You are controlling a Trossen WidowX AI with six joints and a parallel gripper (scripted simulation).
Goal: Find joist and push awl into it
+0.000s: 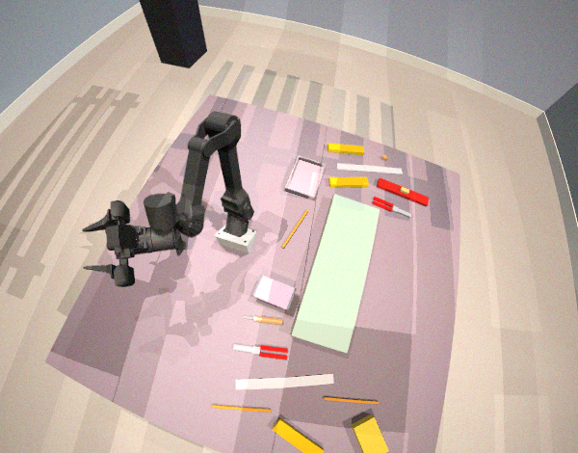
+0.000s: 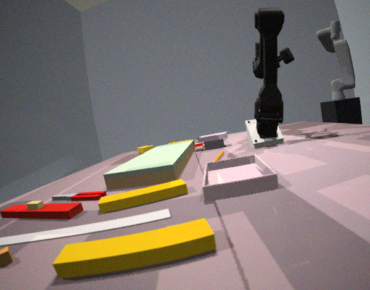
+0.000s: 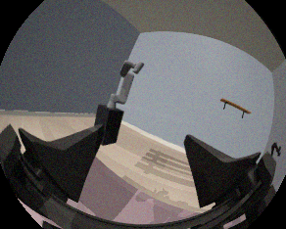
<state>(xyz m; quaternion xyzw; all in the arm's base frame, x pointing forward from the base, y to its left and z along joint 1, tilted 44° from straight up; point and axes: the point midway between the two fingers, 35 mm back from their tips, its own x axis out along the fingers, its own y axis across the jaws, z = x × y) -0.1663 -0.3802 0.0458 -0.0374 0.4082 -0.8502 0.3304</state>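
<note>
My gripper tip is now 430 mm short of the stud finder, 330 mm above it and 120 mm to the right of it. Also, from my gripper tip: red level 770 mm ahead, 690 mm to the left, 330 mm below; tray 580 mm to the left, 360 mm ahead, 330 mm below; awl 400 mm ahead, 330 mm below, 30 mm to the left.
</note>
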